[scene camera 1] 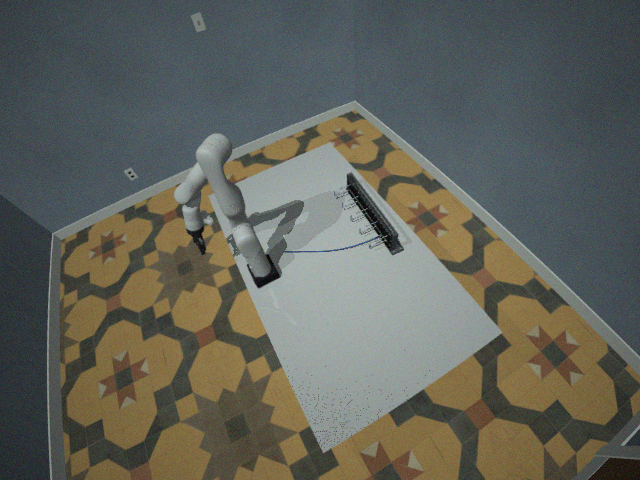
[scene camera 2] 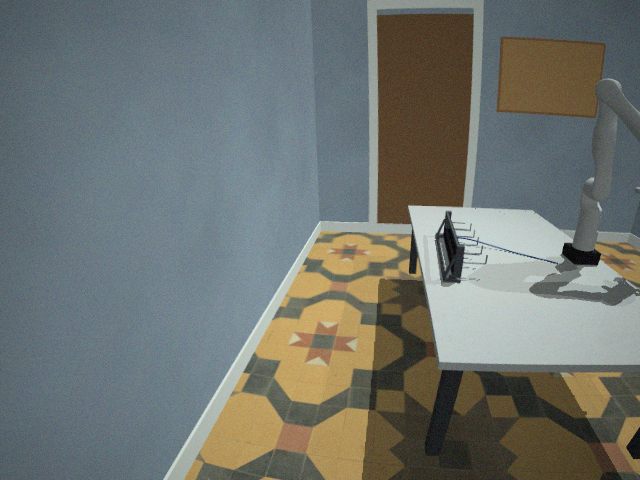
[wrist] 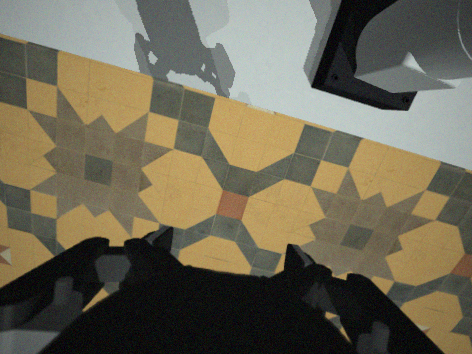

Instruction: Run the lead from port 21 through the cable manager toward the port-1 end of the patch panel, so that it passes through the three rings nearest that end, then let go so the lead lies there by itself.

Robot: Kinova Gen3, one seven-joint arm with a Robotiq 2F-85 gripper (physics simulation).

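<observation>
The black patch panel stands near the table's far long edge, with the cable manager's thin wire rings in a row along its front. The blue lead comes out near one end of the panel and runs in a shallow curve across the table toward the robot's base. Whether it passes through a ring at that end is too small to tell. My gripper is open and empty, out past the table edge over the tiled floor, well away from the lead. Port numbers are not legible.
The white table carries my arm's black base at the long edge opposite the panel. The arm's shadow falls across the table between base and panel. Blue walls stand beyond the tiled floor.
</observation>
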